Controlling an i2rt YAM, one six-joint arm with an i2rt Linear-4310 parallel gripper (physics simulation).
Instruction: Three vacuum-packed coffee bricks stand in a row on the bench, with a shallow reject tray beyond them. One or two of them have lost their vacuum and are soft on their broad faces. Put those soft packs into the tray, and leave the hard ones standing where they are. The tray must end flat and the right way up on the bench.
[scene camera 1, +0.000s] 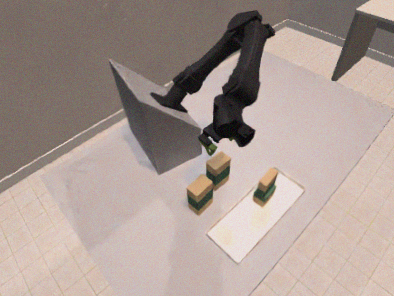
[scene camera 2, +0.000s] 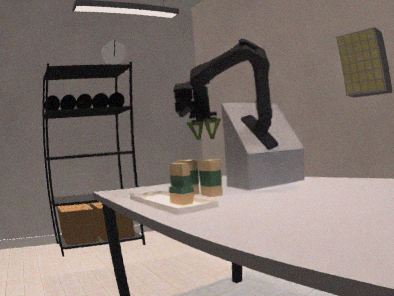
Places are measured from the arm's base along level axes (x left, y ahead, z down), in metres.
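Pixels of known places: gripper, fingertip midpoint: (scene camera 1: 220, 147) (scene camera 2: 205, 139); arm's base, origin of the base link: (scene camera 1: 169, 104) (scene camera 2: 259, 132).
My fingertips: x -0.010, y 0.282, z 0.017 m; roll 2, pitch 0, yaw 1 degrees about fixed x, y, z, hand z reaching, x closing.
Observation:
Ahead of a thing's pixels: the offset from my fingertips to its middle.
One coffee brick {dx +0.073, dy +0.163, dz +0.146 m} (scene camera 1: 265, 187) (scene camera 2: 181, 182) stands upright in the shallow white tray {dx +0.015, dy +0.188, dz +0.209 m} (scene camera 1: 242, 240) (scene camera 2: 155, 202), toward one end; its green band looks uneven, jutting out low down. The tray lies flat, right way up. A second brick {dx +0.003, dy -0.010, dz +0.149 m} (scene camera 1: 218, 171) (scene camera 2: 211, 178) stands upright on the bench, nearer the robot's base. A third brick {dx -0.117, dy +0.020, dz +0.149 m} (scene camera 1: 200, 195) (scene camera 2: 194, 176) stands beside it, partly hidden behind the brick in the tray in scene camera 2. My gripper (scene camera 1: 220, 142) (scene camera 2: 205, 137) is open and empty, above the second brick and clear of its top.
The arm is mounted on a grey wedge-shaped block (scene camera 1: 160, 130) (scene camera 2: 274, 167) behind the bricks. The bench edge (scene camera 2: 210, 244) runs past the tray's far side from the block. A black shelf rack (scene camera 2: 132, 125) with boxes stands beyond the bench.

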